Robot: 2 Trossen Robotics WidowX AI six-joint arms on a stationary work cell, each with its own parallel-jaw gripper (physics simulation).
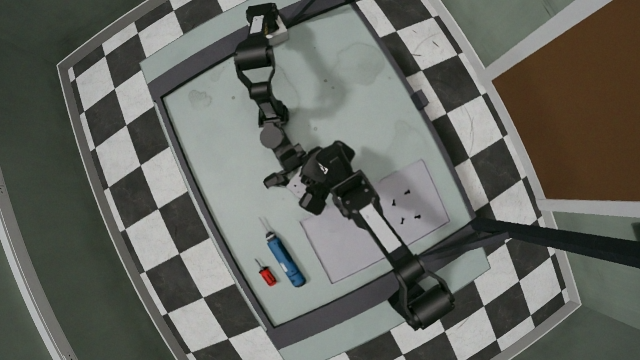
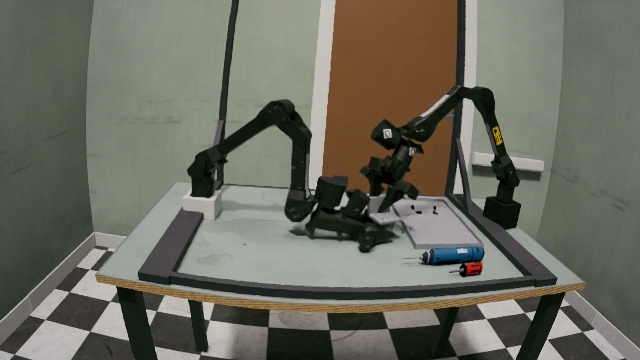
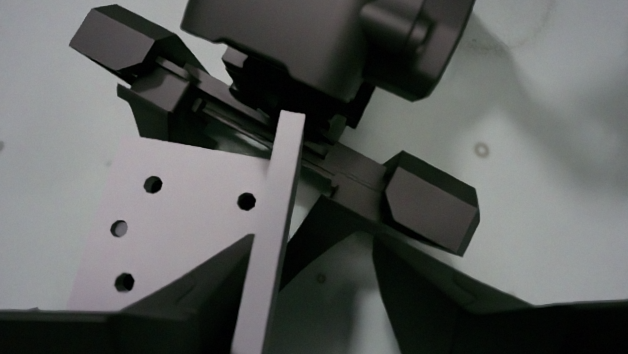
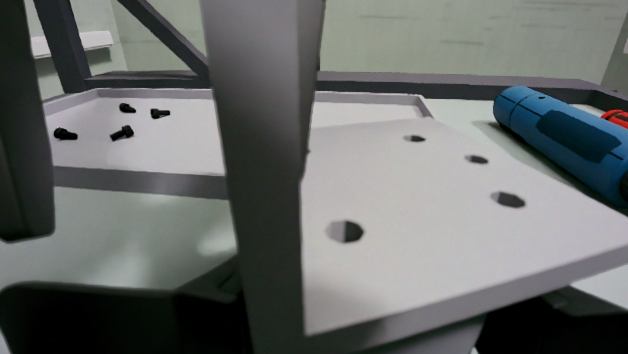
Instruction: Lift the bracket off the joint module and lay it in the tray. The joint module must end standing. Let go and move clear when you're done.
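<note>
The pale bracket (image 1: 296, 185) (image 2: 384, 218) (image 3: 200, 215) (image 4: 425, 200) has a flat plate with holes and an upright flange. It rests on the joint module (image 4: 430, 336), a grey body mostly hidden under the plate. My left gripper (image 2: 378, 202) points down with its fingers partly open, one on each side of the flange; a gap shows beside one finger. My right gripper (image 2: 387, 227) (image 4: 365, 241) lies low and level under the plate, its fingers drawn in against the module's sides; its tips are partly hidden. The tray (image 1: 325, 250) (image 2: 445, 232) (image 4: 140, 180) lies beside the module.
Several black screws (image 1: 402, 220) (image 4: 122, 132) lie in the tray's far half. A blue electric screwdriver (image 1: 285, 262) (image 2: 452, 255) (image 4: 560, 135) and a small red screwdriver (image 1: 267, 276) (image 2: 471, 269) lie beside the tray. The two arms cross closely above the bracket.
</note>
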